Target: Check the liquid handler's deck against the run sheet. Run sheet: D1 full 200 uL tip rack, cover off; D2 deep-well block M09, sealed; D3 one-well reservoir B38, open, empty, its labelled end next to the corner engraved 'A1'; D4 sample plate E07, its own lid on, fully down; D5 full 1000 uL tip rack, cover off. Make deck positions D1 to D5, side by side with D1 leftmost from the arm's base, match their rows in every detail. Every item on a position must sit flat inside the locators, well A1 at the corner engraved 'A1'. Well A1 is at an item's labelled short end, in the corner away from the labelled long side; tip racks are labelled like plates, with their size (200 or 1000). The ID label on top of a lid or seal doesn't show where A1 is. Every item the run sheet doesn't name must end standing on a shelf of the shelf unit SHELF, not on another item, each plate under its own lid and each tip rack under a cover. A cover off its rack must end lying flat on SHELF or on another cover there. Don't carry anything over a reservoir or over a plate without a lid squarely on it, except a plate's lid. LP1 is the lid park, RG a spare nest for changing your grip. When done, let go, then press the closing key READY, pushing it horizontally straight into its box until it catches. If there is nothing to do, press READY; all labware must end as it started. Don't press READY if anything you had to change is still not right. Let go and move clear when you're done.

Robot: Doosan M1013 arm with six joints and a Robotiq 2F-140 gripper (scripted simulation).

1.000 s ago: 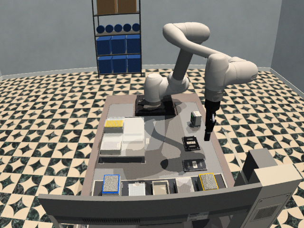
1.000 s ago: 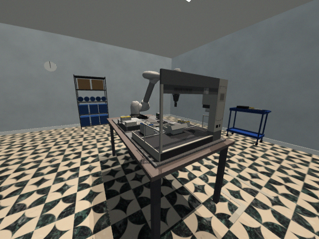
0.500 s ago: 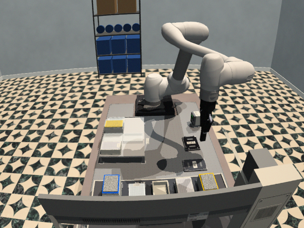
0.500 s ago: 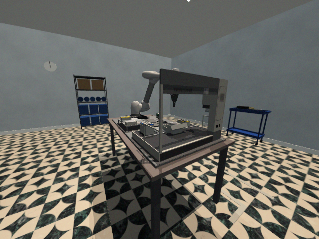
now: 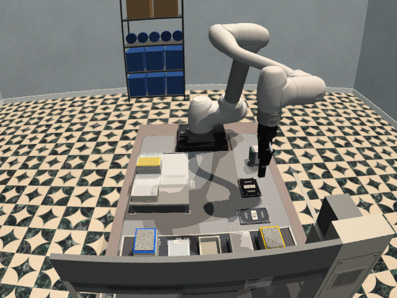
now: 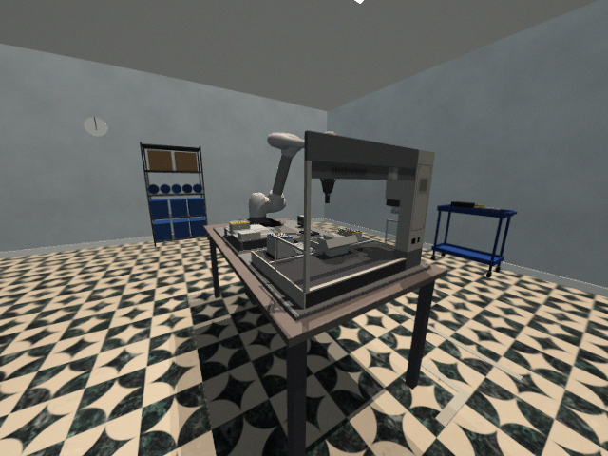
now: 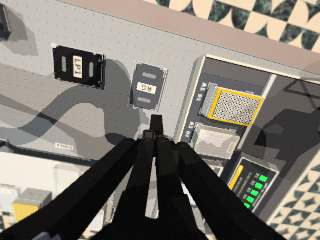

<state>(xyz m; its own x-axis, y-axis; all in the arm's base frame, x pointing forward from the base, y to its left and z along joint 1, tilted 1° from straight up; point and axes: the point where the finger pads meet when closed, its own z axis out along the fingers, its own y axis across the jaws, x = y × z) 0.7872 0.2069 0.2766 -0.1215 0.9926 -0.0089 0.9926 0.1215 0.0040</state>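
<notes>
Now: the ready key box 48 cm behind my hand, 9 cm to the left of it and 24 cm below it. The rest, counted from my hand: dark nest marked RG 4 cm behind, 1 cm to the left, 30 cm below; white sealed block 21 cm ahead, 10 cm to the right, 23 cm below; yellow-framed tip rack 20 cm ahead, 2 cm to the left, 20 cm below.
</notes>
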